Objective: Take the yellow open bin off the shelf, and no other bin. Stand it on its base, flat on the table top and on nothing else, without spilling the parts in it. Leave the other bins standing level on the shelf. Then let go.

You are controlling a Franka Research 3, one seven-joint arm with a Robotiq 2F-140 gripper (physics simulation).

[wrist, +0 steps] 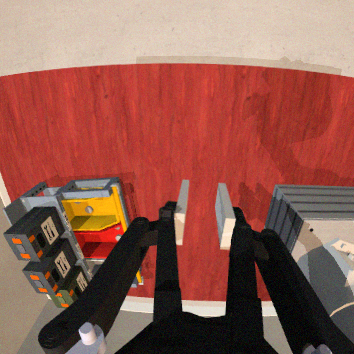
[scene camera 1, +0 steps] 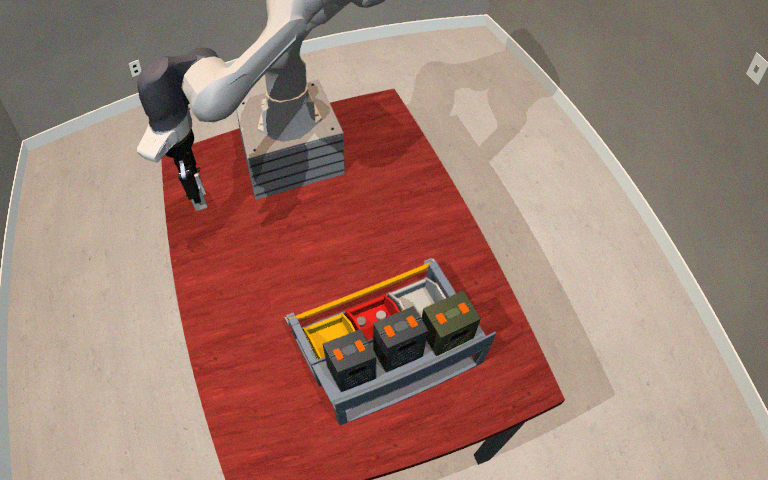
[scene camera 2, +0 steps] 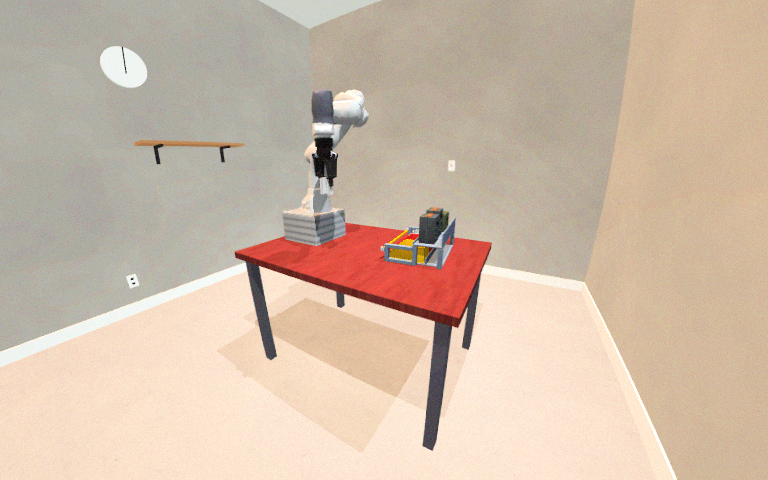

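The yellow open bin (scene camera 1: pixel 329 335) (wrist: pixel 94 210) stands in the grey shelf (scene camera 1: pixel 304 345) (scene camera 2: pixel 414 255), at the end of its row. A round grey part shows in it in the wrist view. The red bin (scene camera 1: pixel 370 318) (wrist: pixel 97 243) is beside it, and the white bin (scene camera 1: pixel 416 294) is at the far end of the row. My gripper (scene camera 1: pixel 199 204) (scene camera 2: pixel 326 191) (wrist: pixel 202 193) is open, with a gap between its pads and nothing in it. It hangs high above the table, near the robot's base and well away from the shelf.
Two dark grey cases (scene camera 1: pixel 350 359) (scene camera 1: pixel 399 339) and an olive green case (scene camera 1: pixel 451 323) stand on the shelf behind the open bins. A yellow bar (scene camera 1: pixel 362 291) runs along the shelf's front. The robot's base block (scene camera 1: pixel 297 166) (scene camera 2: pixel 314 227) stands on the red table (scene camera 1: pixel 254 316) (scene camera 2: pixel 339 271).
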